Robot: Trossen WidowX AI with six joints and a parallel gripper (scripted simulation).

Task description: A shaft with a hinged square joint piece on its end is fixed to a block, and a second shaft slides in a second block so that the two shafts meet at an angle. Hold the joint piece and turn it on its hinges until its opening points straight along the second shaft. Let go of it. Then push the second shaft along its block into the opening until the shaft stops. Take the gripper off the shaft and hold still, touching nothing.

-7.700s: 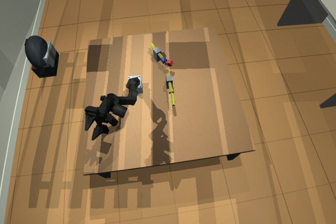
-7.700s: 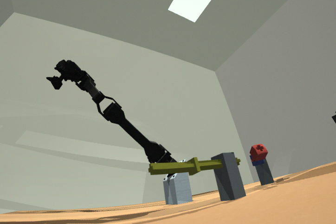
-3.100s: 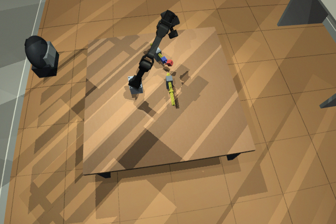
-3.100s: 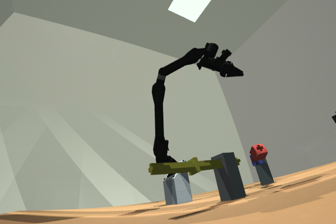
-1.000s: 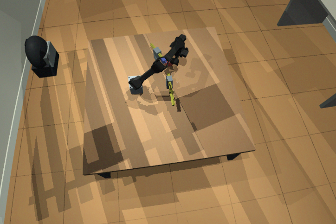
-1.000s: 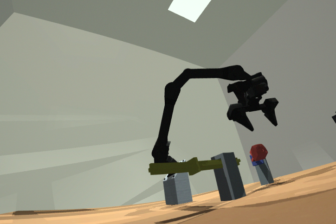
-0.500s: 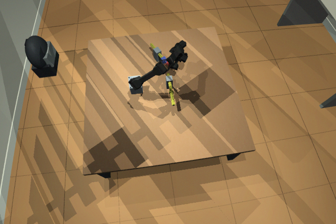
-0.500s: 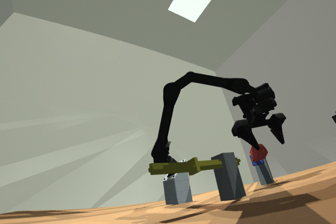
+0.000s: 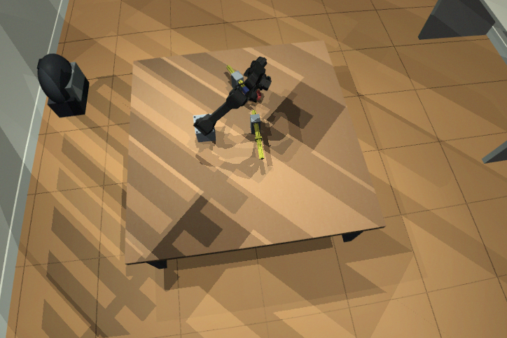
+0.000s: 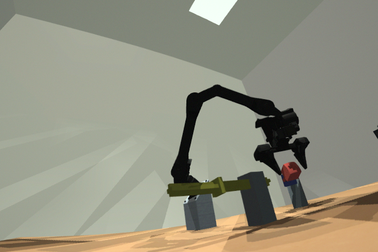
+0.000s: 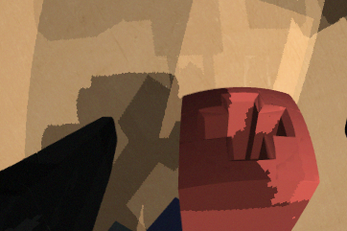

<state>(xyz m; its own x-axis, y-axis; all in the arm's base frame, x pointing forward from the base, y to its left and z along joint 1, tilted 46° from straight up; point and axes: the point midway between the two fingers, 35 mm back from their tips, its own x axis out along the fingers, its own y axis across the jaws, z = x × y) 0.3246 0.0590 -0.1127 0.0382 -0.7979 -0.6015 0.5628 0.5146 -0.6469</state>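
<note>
The red joint piece lies 20 mm behind my gripper tip and 10 mm to the left of it.
</note>
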